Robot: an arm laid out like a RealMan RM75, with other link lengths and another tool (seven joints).
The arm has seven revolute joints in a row. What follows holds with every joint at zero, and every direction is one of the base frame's. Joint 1 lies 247.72 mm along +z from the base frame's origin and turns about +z. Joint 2 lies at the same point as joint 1 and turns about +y. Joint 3 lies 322.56 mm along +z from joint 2 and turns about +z. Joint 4 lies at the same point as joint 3 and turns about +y. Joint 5 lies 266.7 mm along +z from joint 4 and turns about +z. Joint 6 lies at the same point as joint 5 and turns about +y. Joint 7 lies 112.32 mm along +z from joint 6 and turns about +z. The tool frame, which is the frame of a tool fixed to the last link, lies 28 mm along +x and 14 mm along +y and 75 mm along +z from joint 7; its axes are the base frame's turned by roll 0, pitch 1.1 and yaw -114 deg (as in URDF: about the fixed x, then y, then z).
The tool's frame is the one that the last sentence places.
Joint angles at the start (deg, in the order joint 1, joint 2, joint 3, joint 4, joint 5, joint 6, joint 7):
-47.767, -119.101, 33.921, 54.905, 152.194, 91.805, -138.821
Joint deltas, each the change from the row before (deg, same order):
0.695, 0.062, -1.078, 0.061, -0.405, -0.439, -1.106
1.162, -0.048, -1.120, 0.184, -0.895, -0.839, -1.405
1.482, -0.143, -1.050, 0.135, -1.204, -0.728, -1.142
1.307, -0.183, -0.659, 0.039, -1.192, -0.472, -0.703
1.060, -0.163, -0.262, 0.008, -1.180, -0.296, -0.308
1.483, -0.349, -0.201, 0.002, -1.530, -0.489, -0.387
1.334, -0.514, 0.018, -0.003, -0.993, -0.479, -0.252
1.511, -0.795, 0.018, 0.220, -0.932, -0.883, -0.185
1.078, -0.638, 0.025, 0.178, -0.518, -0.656, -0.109
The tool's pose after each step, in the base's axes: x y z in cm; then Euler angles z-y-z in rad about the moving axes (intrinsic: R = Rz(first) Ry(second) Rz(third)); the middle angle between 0 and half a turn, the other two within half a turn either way. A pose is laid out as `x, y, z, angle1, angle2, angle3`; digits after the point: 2 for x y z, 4 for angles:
-25.29, 52.22, 0.15, 1.9967, 2.8275, 2.0079
-26.32, 52.13, 0.65, 1.9243, 2.8067, 1.8827
-27.52, 51.79, 1.03, 1.8539, 2.7875, 1.7594
-28.47, 51.38, 1.20, 1.7988, 2.7745, 1.6653
-29.10, 51.02, 1.25, 1.7533, 2.7661, 1.5960
-29.95, 50.46, 1.16, 1.7008, 2.7545, 1.5117
-30.73, 49.85, 0.82, 1.6722, 2.7483, 1.4565
-31.58, 49.20, 0.37, 1.6516, 2.7351, 1.4075
-32.19, 48.69, -0.01, 1.6434, 2.7265, 1.3788

